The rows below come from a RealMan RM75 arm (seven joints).
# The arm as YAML. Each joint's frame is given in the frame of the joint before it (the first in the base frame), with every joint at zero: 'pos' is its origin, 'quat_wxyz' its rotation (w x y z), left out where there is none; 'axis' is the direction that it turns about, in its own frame. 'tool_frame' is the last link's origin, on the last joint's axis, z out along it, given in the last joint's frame.
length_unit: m
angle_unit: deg
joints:
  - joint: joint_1
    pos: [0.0, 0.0, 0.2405]
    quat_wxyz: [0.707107, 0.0, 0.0, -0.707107]
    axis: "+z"
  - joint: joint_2
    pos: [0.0, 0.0, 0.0]
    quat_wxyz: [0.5, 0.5, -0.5, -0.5]
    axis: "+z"
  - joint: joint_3
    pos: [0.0, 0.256, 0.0]
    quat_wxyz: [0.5, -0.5, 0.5, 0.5]
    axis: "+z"
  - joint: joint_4
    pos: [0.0, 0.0, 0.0]
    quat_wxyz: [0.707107, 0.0, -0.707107, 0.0]
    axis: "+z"
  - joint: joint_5
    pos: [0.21, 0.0, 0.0]
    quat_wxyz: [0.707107, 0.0, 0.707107, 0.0]
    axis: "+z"
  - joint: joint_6
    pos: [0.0, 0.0, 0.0]
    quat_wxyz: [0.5, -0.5, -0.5, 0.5]
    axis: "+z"
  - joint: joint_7
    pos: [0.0, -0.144, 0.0]
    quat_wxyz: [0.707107, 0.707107, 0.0, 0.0]
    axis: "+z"
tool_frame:
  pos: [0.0, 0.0, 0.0]
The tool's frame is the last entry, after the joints.
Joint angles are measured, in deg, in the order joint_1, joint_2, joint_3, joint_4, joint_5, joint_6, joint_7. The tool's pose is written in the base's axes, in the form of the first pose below.
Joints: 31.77 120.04 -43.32 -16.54 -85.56 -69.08 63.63
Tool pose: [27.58, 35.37, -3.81], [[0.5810, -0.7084, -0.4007], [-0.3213, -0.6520, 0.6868], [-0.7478, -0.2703, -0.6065]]
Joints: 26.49 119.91 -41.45 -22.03 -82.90 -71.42 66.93
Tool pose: [29.68, 34.39, -0.75], [[0.5154, -0.7639, -0.3883], [-0.2852, -0.5802, 0.7629], [-0.8081, -0.2825, -0.5169]]
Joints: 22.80 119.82 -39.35 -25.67 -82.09 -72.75 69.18
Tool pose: [31.37, 33.32, 1.40], [[0.4800, -0.7985, -0.3633], [-0.2597, -0.5249, 0.8106], [-0.8380, -0.2947, -0.4593]]
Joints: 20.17 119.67 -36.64 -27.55 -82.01 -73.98 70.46
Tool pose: [32.83, 32.21, 2.99], [[0.4521, -0.8258, -0.3370], [-0.2388, -0.4761, 0.8463], [-0.8594, -0.3022, -0.4125]]
